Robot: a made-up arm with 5 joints.
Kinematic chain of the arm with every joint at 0, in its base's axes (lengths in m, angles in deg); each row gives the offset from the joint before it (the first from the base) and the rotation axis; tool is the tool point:
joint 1: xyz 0 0 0.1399 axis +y
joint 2: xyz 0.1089 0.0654 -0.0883 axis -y
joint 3: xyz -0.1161 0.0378 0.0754 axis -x
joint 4: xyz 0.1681 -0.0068 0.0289 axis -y
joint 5: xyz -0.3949 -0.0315 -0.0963 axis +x
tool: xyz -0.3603 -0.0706 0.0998
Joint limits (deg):
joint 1: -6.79..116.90
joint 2: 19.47..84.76
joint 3: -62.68..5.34
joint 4: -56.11..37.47
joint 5: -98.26..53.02
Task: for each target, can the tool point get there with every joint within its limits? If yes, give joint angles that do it. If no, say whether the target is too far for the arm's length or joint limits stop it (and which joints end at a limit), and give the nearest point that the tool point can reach.
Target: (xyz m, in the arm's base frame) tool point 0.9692 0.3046 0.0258
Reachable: no: joint limits stop it (at a limit: joint 1, joint 2, joint 3, joint 4) | nearest point 0.6523 0.1584 0.3349 | short by 0.466 m
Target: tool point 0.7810 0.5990 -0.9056
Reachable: no: too far | nearest point 0.4504 0.3770 -0.4645 | short by 0.594 m
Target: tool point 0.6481 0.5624 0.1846
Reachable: no: joint limits stop it (at a limit: joint 1, joint 2, joint 3, joint 4) | nearest point 0.6221 0.2275 0.3833 | short by 0.390 m
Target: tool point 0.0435 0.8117 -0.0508
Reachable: no: joint limits stop it (at a limit: joint 1, joint 3, joint 4, joint 5) | nearest point -0.1684 0.5469 -0.3779 | short by 0.471 m
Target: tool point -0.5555 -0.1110 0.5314
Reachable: yes | joints 83.25 52.66 -50.53 -14.35 -32.48
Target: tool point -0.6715 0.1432 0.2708
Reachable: yes | joints 70.36 33.61 -28.50 21.38 -15.99
